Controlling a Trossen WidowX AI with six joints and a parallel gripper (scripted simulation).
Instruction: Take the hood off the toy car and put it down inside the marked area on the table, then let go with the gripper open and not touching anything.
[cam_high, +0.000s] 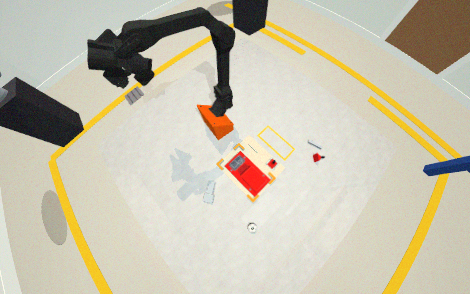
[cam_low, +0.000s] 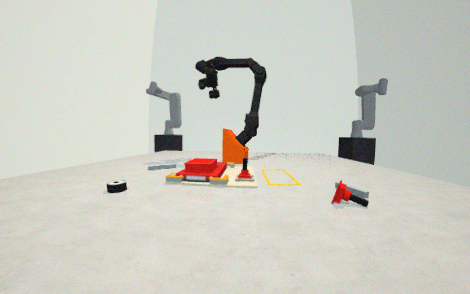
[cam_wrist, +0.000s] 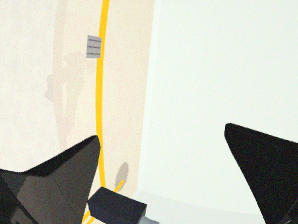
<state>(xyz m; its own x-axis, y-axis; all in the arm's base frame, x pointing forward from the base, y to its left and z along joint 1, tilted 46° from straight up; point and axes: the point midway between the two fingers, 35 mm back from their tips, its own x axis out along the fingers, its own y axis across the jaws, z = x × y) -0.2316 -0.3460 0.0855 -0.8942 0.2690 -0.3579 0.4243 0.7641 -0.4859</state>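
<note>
The red hood is 590 mm ahead of my gripper tip, 370 mm below it and 100 mm to the left of it. Round my gripper tip: black wheel 740 mm ahead, 400 mm below, 50 mm to the right.
</note>
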